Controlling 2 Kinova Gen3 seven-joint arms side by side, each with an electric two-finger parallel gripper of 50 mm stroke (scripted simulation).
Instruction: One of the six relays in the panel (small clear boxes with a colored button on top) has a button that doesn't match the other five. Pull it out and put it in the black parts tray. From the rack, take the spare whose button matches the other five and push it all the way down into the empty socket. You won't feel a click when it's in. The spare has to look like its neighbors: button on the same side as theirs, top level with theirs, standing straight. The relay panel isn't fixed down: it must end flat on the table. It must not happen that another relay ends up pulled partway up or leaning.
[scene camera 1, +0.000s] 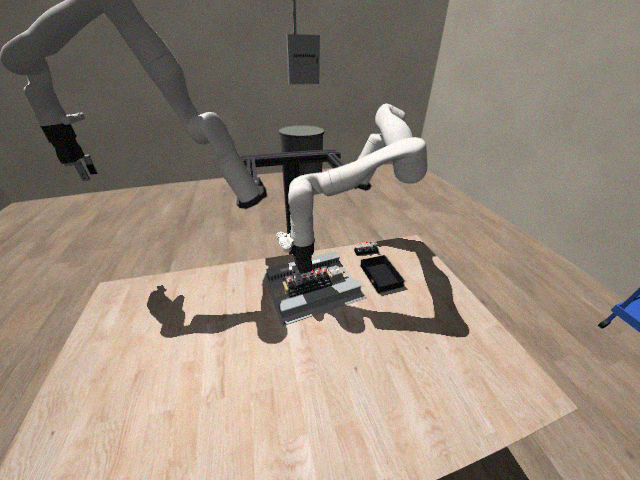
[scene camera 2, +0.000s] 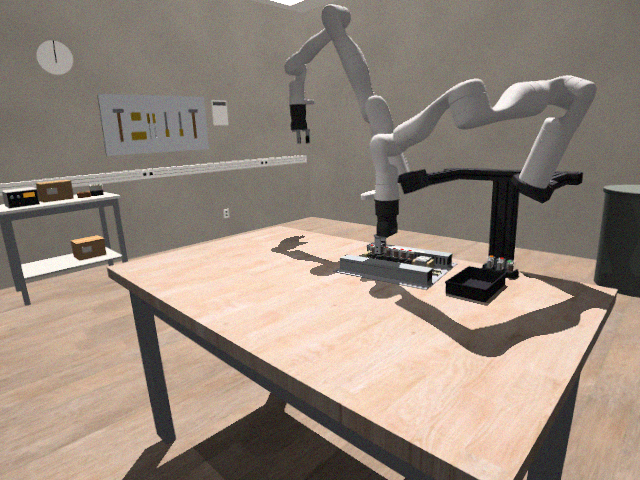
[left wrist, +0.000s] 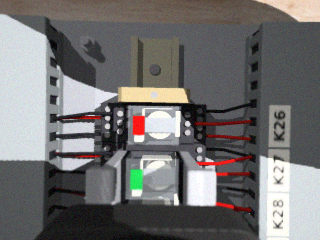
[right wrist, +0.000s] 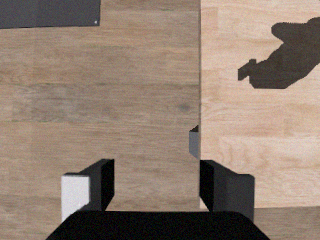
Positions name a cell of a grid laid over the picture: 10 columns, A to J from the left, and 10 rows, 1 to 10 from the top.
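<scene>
Black parts tray: visible in scene camera 1 (F6) and in scene camera 2 (H6). The tray is out of frame in the left wrist view, and it is out of frame in the right wrist view.
</scene>
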